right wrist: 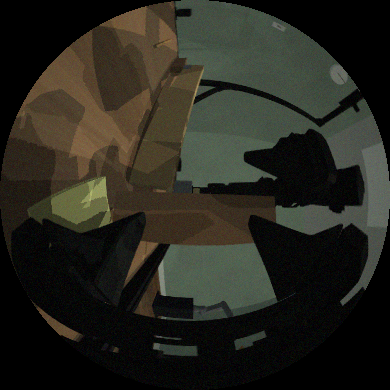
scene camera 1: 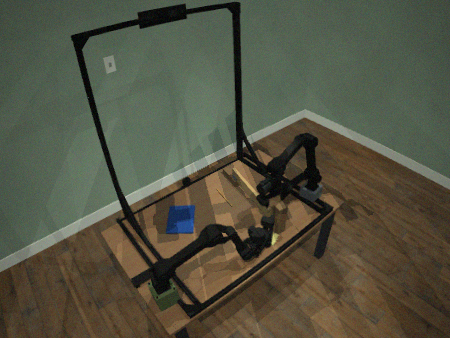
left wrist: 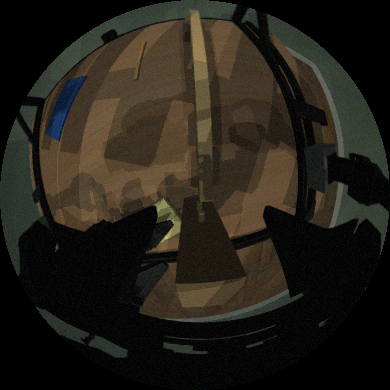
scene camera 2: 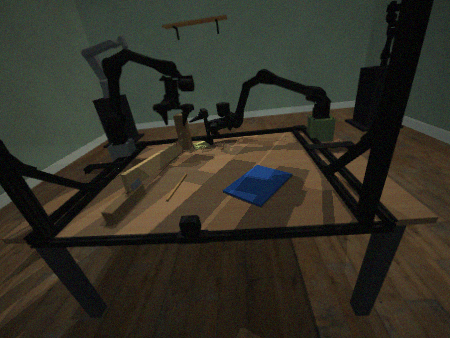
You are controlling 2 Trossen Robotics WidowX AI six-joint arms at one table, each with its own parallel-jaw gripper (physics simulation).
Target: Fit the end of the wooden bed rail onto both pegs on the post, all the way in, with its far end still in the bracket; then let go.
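Seen in the pictures: left gripper, fingertip midpoint: (right wrist: 234,174) (left wrist: 212,211) (scene camera 2: 175,125); right gripper, fingertip midpoint: (right wrist: 198,219) (left wrist: 169,238) (scene camera 2: 190,130); left arm's base, link origin: (scene camera 1: 311,186) (left wrist: 332,167) (scene camera 2: 120,142); right arm's base, link origin: (scene camera 1: 161,286) (scene camera 2: 321,117).
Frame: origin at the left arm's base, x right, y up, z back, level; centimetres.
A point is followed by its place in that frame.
Note:
The wooden rail (scene camera 1: 244,180) @[y 1.2, x 33.3, z -21.4 cm] (scene camera 2: 152,161) @[y -0.5, x 30.5, z -23.3 cm] (left wrist: 201,80) @[y -0.3, x 19.6, z -25.9 cm] (right wrist: 165,120) @[y -4.3, x 14.5, z -28.5 cm] stands on edge, its near end by the upright post (scene camera 2: 183,134) @[y 0.2, x 2.8, z -33.5 cm] (left wrist: 211,250) @[y 6.6, x 2.4, z -32.2 cm] (right wrist: 195,220) @[y 0.9, x 0.9, z -35.9 cm]. The pegs and any remaining gap are too dark to judge. The rail's far end is by the wooden bracket (scene camera 2: 122,204) @[y -4.4, x 51.6, z -17.3 cm]; whether it sits inside is unclear. My left gripper (scene camera 2: 175,119) @[y 5.9, x 5.7, z -31.0 cm] (left wrist: 212,211) @[y 5.9, x 5.7, z -31.0 cm] is open and empty above the rail's near end and the post. My right gripper (scene camera 2: 201,131) (right wrist: 198,219) @[y 1.1, x 1.5, z -37.5 cm] is open beside the post, which shows between its fingers in the right wrist view.
A blue mat (scene camera 1: 181,219) @[y -7.3, x 45.3, z -61.7 cm] (scene camera 2: 258,185) @[y -7.3, x 48.5, z -60.8 cm] (left wrist: 66,107) @[y -7.4, x 41.5, z -57.6 cm] lies on the table. A thin stick (scene camera 1: 224,197) @[y -7.7, x 39.3, z -32.7 cm] (scene camera 2: 176,187) @[y -7.5, x 41.1, z -32.3 cm] (left wrist: 140,61) @[y -7.8, x 37.1, z -32.9 cm] lies between it and the rail. A pale yellow-green piece (left wrist: 168,222) (right wrist: 75,205) @[y -7.2, x 2.9, z -41.9 cm] is beside the post. A black frame surrounds the table.

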